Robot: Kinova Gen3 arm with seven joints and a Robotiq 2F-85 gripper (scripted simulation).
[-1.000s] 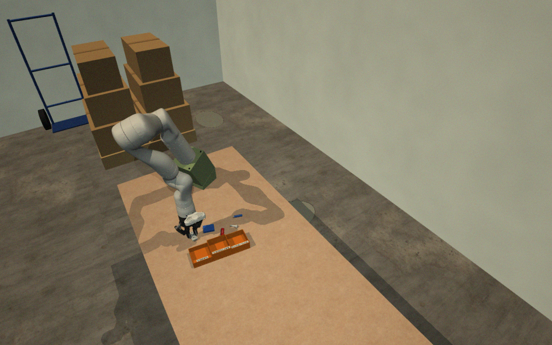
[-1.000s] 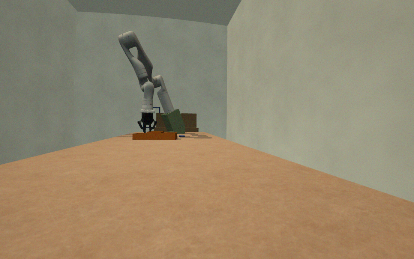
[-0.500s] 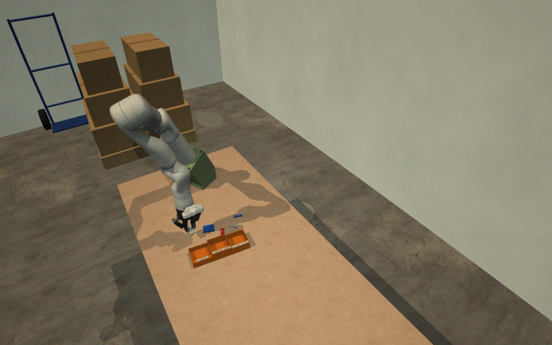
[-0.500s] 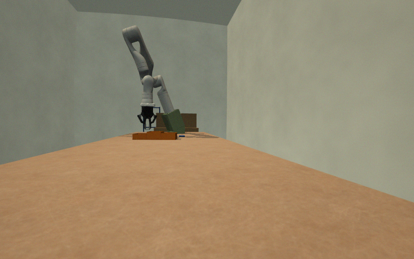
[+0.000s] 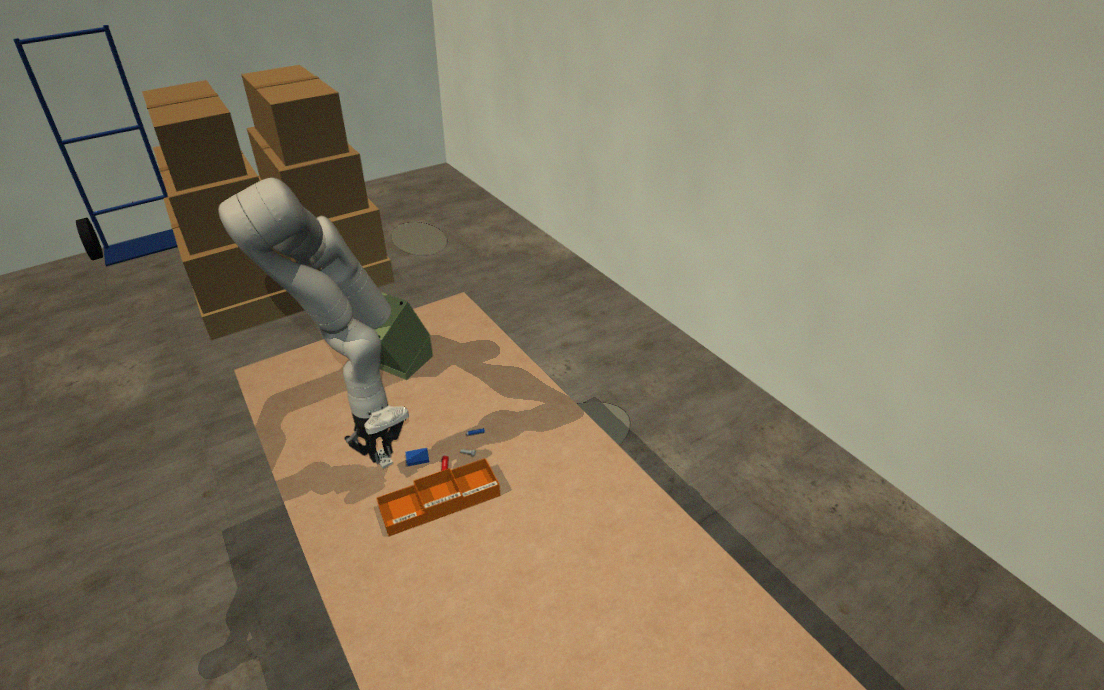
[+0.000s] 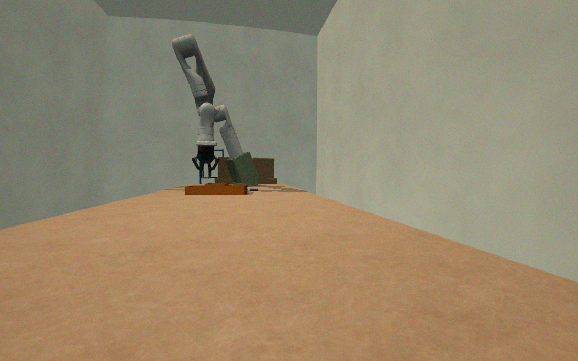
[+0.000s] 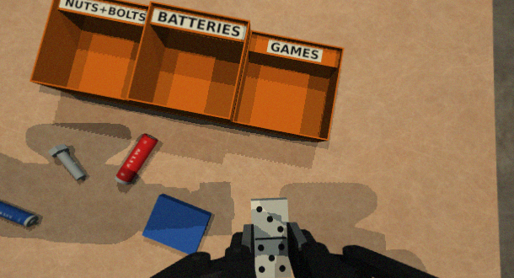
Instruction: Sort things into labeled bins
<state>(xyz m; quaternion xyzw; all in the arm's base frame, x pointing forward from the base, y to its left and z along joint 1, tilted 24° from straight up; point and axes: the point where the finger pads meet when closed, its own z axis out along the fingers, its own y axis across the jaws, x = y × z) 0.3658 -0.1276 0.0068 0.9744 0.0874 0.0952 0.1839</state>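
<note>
The thin blue stick-like thing is 20 mm behind my hand, 230 mm to the left of it and 80 mm below it. From my hand the other things lie so: red battery: 40 mm ahead, 130 mm to the left, 70 mm below; white domino: 20 mm below; blue block: 20 mm behind, 80 mm to the left, 80 mm below.
</note>
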